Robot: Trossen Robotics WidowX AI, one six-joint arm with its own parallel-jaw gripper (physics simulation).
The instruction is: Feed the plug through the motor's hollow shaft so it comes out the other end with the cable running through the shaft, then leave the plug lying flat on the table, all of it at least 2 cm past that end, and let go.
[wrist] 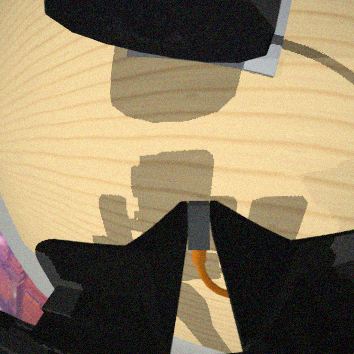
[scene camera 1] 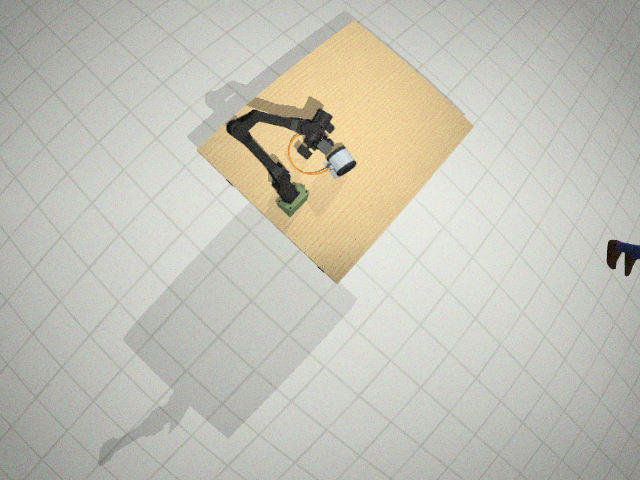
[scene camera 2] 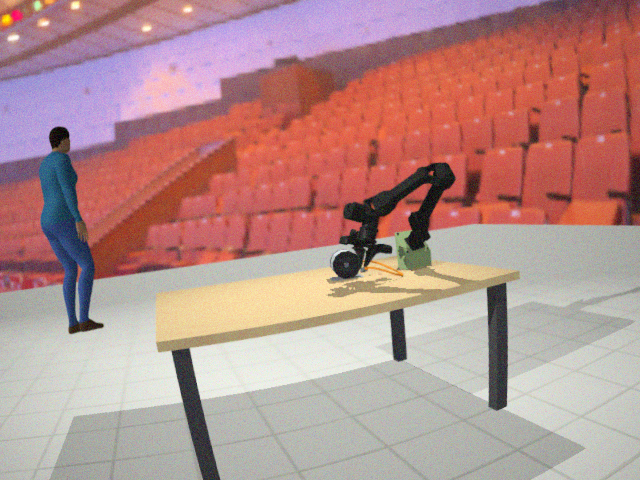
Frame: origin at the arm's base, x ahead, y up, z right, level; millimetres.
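Seen in the pictures: gripper, fingertip midpoint: point(wrist: 197, 207) point(scene camera 2: 362, 269); arm's base, link origin: point(scene camera 1: 290, 197) point(scene camera 2: 414, 242).
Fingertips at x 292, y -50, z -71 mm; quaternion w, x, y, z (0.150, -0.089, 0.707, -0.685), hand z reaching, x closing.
Observation:
Pixels of each thing's middle, then the offset from my fingertips to it. "*": a spot on its surface instead. Level surfaces: height alone.
- motor, body centre: point(scene camera 2: 345, 264) point(scene camera 1: 341, 161) dx -13, dy +8, dz +142 mm
- light grey base, surface spot: point(wrist: 262, 68) * dx -43, dy -41, dz +83 mm
- dark grey plug, body centre: point(wrist: 198, 224) dx +1, dy -1, dz -14 mm
- wooden table, surface height: dy -43 mm
The motor point(scene camera 1: 342, 160) point(scene camera 2: 346, 263) point(wrist: 165, 30) is a pale cylinder with black end caps, lying on its side on a light grey base point(wrist: 262, 68). A small light spot shows at the centre of its end facing scene camera 2. My gripper point(scene camera 1: 325, 146) point(scene camera 2: 364, 265) point(wrist: 197, 207) is shut on the dark grey plug point(wrist: 198, 227), beside the motor, with a gap between plug and motor in the wrist view. The plug's front end is level with the fingertips. The orange cable point(scene camera 1: 312, 173) point(scene camera 2: 395, 272) point(wrist: 200, 259) leaves the plug's rear and curves round to the motor's side. The shaft opening is hidden in the wrist view.
The green arm base point(scene camera 1: 293, 201) point(scene camera 2: 413, 257) stands near an edge of the wooden table point(scene camera 1: 403, 98) point(scene camera 2: 232, 310). The cable loop lies between the arm base and the gripper. A person point(scene camera 2: 64, 206) stands on the floor away from the table.

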